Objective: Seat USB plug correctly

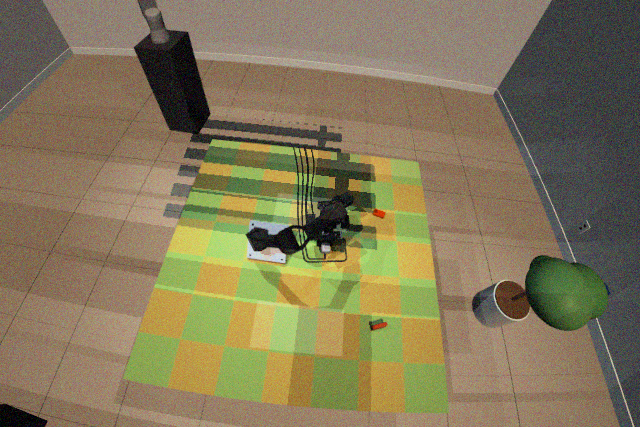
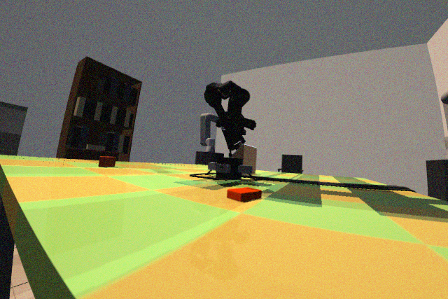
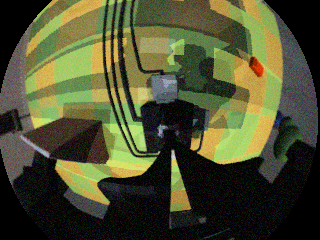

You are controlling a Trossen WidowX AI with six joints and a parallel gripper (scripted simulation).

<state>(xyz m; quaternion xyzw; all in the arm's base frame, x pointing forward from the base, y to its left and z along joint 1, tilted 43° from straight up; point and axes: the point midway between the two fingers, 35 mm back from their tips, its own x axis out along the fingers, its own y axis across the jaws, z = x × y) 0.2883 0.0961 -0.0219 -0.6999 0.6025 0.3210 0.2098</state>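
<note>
My gripper tip is 2 cm above the USB plug.
</note>
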